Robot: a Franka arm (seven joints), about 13 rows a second.
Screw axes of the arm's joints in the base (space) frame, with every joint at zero. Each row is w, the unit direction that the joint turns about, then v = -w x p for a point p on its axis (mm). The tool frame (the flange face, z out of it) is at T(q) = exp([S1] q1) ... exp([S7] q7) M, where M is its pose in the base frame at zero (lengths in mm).
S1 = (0, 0, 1, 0, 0, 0)
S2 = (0, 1, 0, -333, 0, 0)
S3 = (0, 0, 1, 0, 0, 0)
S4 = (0, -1, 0, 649, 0, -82.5)
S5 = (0, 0, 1, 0, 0, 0)
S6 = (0, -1, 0, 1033, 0, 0)
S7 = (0, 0, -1, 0, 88, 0)
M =
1 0 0 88
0 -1 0 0
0 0 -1 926
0 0 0 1
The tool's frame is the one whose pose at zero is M.
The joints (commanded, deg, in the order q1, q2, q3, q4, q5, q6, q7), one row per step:
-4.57, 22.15, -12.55, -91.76, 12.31, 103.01, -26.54
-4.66, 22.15, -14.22, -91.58, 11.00, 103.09, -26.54
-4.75, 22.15, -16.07, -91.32, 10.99, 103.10, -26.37
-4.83, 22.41, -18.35, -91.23, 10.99, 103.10, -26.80
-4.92, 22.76, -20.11, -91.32, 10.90, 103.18, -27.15
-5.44, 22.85, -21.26, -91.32, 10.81, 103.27, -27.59
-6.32, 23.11, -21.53, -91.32, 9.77, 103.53, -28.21
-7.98, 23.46, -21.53, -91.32, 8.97, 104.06, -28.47
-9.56, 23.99, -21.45, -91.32, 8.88, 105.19, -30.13
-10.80, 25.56, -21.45, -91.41, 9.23, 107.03, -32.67
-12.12, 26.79, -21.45, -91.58, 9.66, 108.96, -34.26
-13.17, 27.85, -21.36, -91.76, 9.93, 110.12, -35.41
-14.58, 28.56, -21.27, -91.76, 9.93, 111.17, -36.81
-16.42, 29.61, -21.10, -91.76, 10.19, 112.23, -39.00
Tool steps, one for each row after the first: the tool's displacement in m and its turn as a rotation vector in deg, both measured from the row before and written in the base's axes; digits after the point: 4 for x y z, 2 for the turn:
-0.0047, -0.0190, 0.0026, -1.85, 0.20, -1.11
-0.0049, -0.0188, 0.0037, -0.81, -0.17, -1.94
-0.0072, -0.0225, 0.0002, -0.82, 0.19, -1.76
-0.0065, -0.0176, -0.0024, -0.68, 0.41, -1.35
-0.0065, -0.0162, 0.0006, -0.50, 0.04, -1.12
-0.0051, -0.0132, -0.0022, -0.97, 0.45, -0.12
-0.0072, -0.0187, -0.0031, -0.83, 0.25, -1.09
-0.0052, -0.0168, -0.0045, -0.34, -0.52, 0.18
-0.0021, -0.0144, -0.0155, -0.12, -0.27, 1.13
-0.0037, -0.0151, -0.0124, -0.27, -0.56, 0.07
-0.0038, -0.0108, -0.0118, 0.00, 0.02, 0.04
-0.0062, -0.0145, -0.0067, -0.27, -0.24, 0.08
-0.0087, -0.0177, -0.0106, 0.11, -0.11, 0.38

